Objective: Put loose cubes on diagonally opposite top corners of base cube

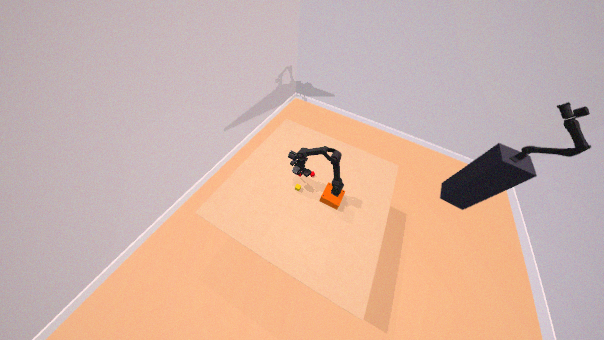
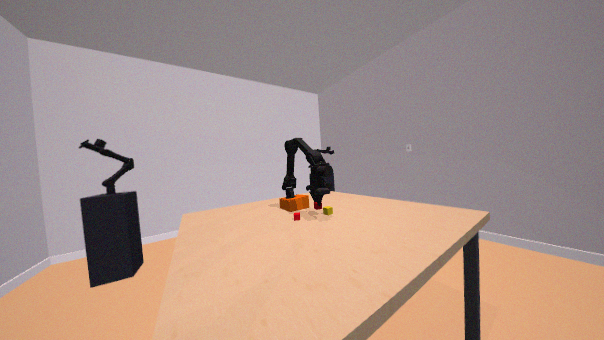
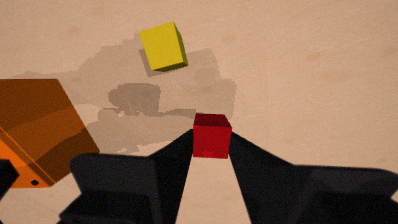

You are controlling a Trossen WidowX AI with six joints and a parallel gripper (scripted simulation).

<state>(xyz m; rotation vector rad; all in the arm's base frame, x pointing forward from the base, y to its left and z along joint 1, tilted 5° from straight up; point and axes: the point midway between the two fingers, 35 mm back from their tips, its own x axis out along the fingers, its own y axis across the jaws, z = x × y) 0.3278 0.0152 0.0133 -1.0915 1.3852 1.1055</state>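
My gripper tip is now 90 mm to the right of the yellow base cube, 50 mm above it and 40 mm past it.
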